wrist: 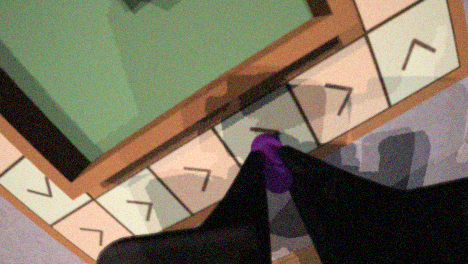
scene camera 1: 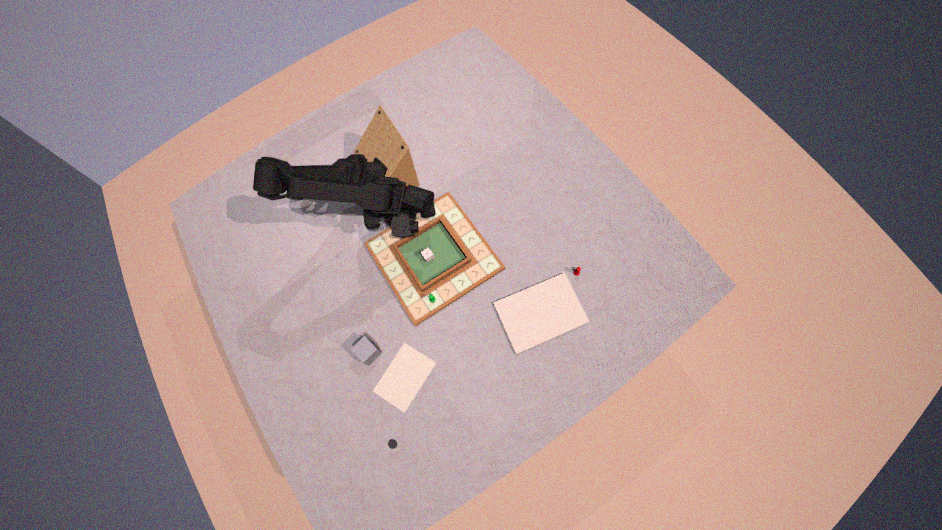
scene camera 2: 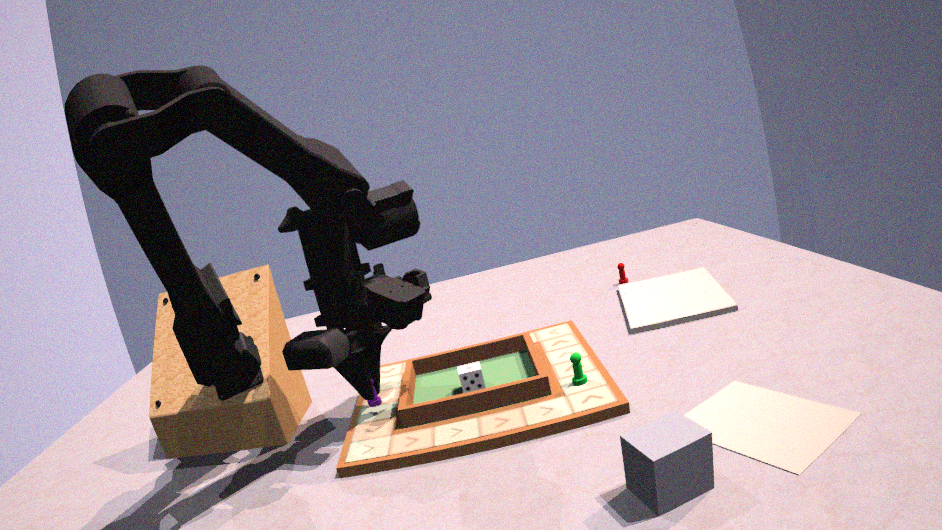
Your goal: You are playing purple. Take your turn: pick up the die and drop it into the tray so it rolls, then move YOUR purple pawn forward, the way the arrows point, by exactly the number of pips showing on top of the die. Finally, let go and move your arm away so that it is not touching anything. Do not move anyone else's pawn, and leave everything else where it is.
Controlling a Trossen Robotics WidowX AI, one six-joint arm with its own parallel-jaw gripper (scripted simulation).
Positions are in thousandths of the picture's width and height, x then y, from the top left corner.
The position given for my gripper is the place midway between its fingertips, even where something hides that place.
My gripper shows in the wrist view (576, 593), in scene camera 1 (429, 425) and in scene camera 2 (395, 750). A flat card shows in scene camera 1 (428, 714) and in scene camera 2 (831, 812); in the wrist view it is out of frame.
